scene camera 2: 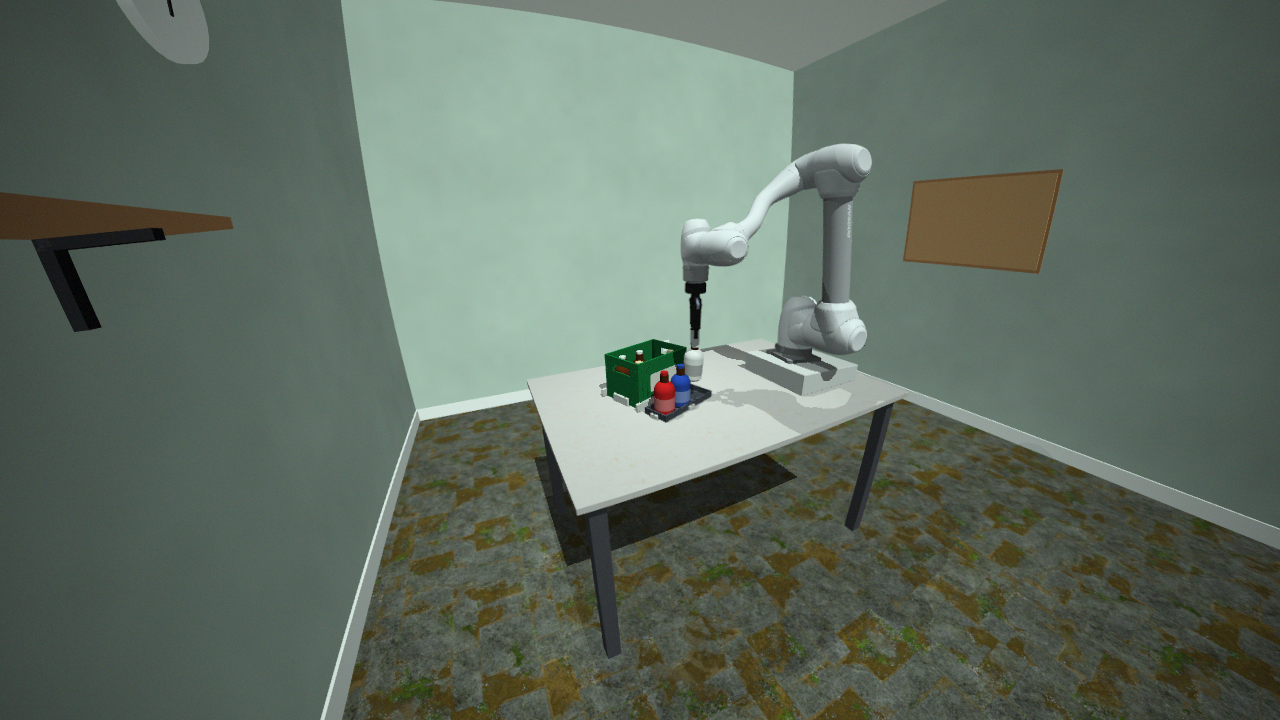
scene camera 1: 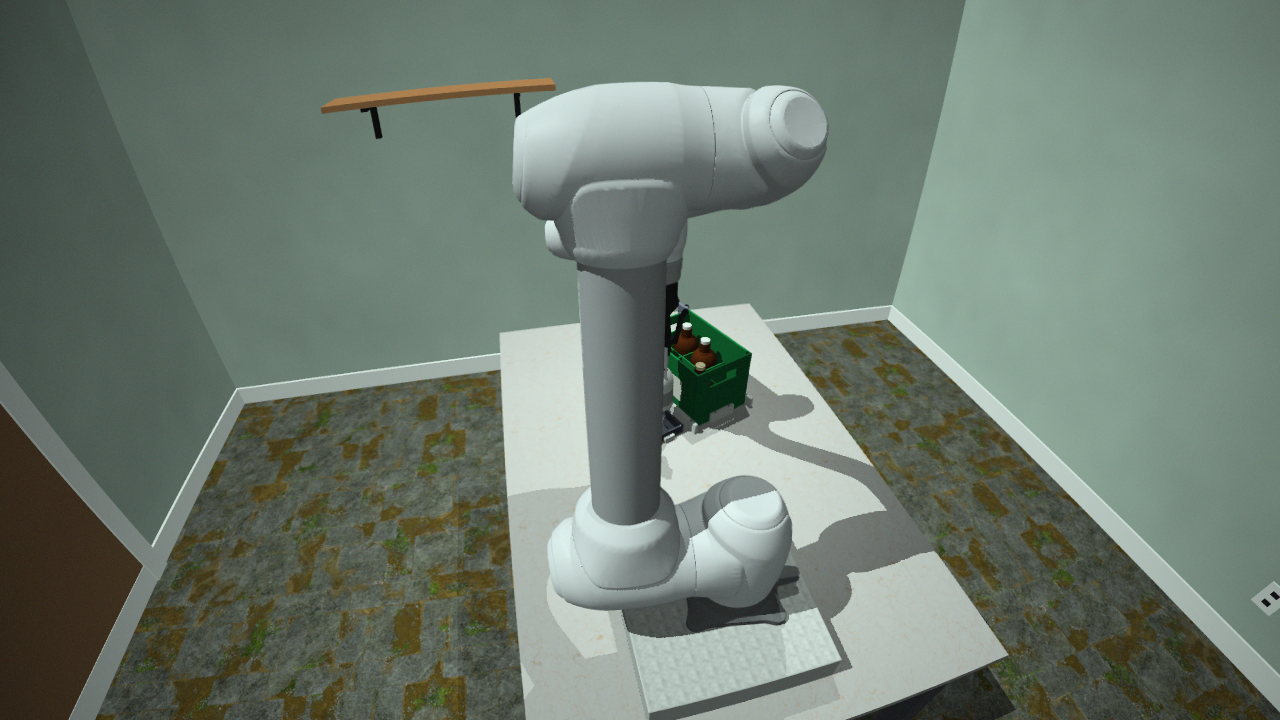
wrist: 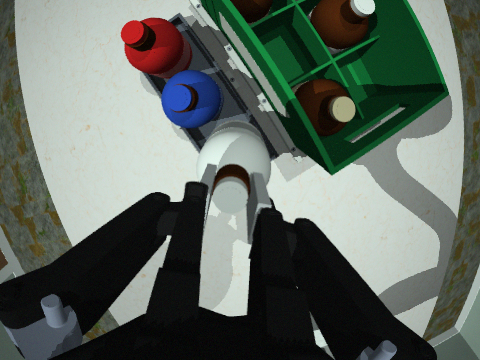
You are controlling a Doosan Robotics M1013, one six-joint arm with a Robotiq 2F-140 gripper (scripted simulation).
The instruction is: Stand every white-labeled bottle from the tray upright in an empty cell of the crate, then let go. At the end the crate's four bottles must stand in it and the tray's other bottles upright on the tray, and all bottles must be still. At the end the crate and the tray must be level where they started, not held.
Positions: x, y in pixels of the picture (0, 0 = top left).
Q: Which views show the green crate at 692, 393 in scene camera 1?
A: Scene camera 2, scene camera 1 and the wrist view: all of them.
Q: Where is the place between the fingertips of my gripper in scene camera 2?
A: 694, 345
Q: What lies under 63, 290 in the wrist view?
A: My gripper.
